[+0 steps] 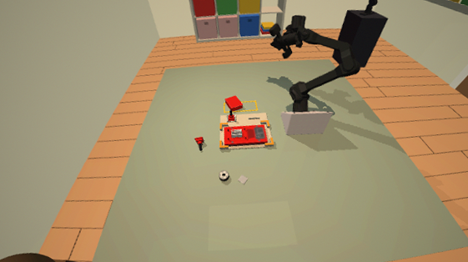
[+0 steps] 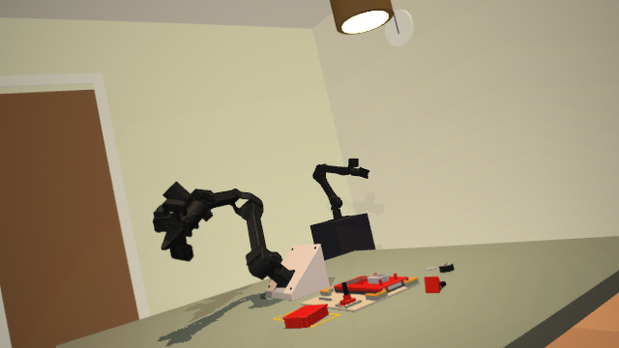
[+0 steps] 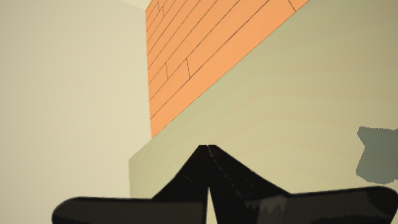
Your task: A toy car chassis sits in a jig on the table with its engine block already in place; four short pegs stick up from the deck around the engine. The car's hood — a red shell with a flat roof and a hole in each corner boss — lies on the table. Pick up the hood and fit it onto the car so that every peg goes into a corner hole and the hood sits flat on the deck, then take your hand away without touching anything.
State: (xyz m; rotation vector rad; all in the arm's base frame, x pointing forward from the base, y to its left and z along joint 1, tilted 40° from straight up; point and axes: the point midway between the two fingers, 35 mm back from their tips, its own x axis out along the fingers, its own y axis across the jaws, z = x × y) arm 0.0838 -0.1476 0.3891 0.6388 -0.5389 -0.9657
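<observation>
Now: the red hood 240 mm ahead of my gripper tip, 230 mm to the left of it and 230 mm below it. The rest, counted from my gripper tip: wheel (690 mm to the left, 310 mm ahead, 230 mm below).
</observation>
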